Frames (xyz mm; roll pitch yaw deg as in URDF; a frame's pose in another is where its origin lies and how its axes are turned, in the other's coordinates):
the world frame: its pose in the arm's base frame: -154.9 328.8 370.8 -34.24 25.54 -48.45
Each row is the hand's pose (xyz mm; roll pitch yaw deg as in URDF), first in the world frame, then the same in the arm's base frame.
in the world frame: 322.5 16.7 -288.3 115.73 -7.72 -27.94
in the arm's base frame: -143.8 92.5 8.2 75.11 2.38 -66.42
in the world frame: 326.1 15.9 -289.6 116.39 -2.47 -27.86
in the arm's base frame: -142.9 89.4 6.1 75.52 6.41 -69.80
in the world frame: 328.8 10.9 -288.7 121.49 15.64 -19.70
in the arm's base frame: -143.0 84.0 8.2 77.91 25.29 -76.13
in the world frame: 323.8 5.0 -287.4 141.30 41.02 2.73
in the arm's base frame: -147.8 83.2 14.3 79.81 56.38 -86.28
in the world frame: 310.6 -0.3 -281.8 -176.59 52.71 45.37
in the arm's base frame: -154.4 88.8 26.8 36.49 84.76 -141.04
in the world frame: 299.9 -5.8 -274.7 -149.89 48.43 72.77
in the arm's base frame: -158.7 92.8 39.5 -67.86 74.69 108.59
